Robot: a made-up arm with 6 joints. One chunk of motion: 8 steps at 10 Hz.
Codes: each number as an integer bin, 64 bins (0 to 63) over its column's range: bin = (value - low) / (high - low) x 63, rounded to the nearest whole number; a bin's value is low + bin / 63 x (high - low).
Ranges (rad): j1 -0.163..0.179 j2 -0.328..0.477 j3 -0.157..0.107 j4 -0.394..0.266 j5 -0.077..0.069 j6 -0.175..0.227
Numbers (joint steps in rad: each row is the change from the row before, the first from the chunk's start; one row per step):
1: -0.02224 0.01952 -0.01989 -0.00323 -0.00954 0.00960
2: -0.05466 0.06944 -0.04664 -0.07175 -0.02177 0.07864
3: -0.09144 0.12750 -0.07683 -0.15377 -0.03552 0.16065
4: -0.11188 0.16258 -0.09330 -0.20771 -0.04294 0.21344
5: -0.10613 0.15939 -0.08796 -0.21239 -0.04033 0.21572
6: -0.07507 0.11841 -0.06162 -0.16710 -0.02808 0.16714
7: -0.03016 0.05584 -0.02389 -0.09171 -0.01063 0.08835
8: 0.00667 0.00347 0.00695 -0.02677 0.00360 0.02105
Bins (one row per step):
1: 26 27 33 37 29 29
2: 20 31 26 31 24 40
3: 13 36 19 23 18 53
4: 9 38 15 18 15 61
5: 10 38 16 17 16 61
6: 16 35 23 22 21 54
7: 24 30 32 29 29 41
8: 31 26 39 35 35 31

